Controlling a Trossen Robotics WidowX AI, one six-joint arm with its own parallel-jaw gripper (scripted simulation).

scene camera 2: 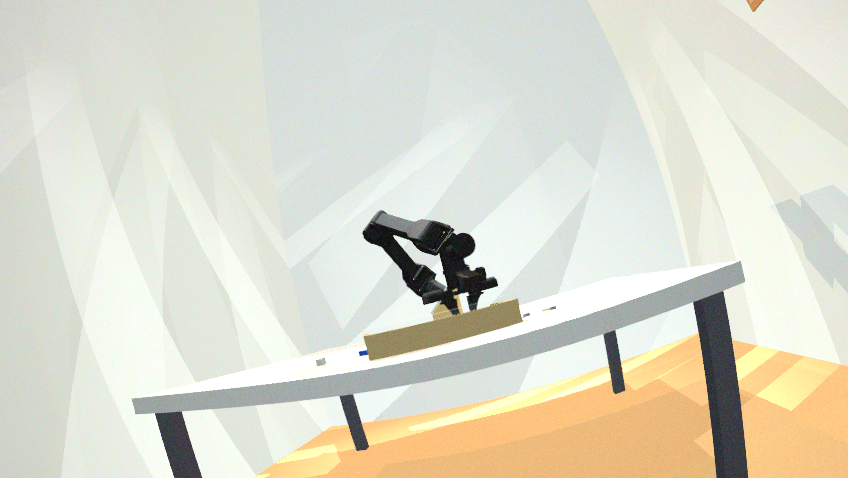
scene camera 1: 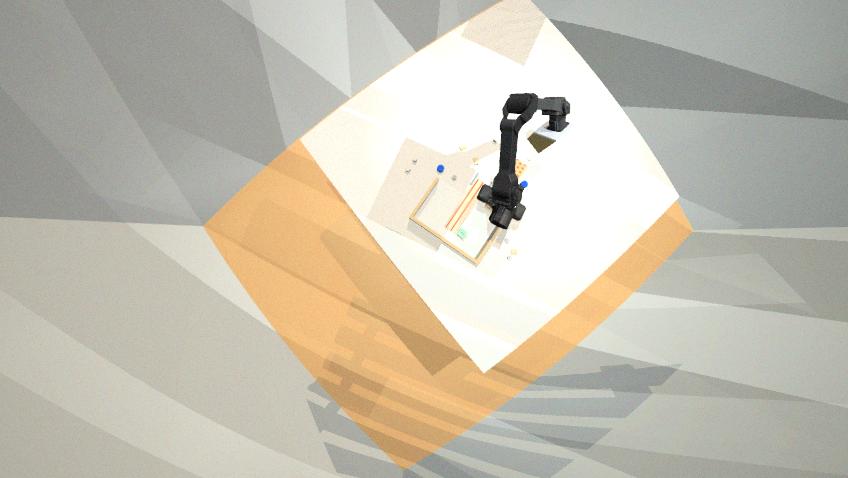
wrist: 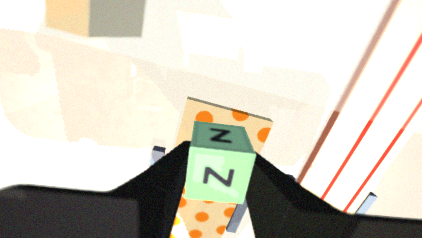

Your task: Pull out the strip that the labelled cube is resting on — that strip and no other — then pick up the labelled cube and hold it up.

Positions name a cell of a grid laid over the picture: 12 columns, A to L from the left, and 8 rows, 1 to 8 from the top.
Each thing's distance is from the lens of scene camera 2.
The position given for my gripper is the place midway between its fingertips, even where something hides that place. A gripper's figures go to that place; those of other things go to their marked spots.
my gripper (scene camera 2: G6): 1.24 m
shallow wooden tray (scene camera 2: F6): 0.98 m
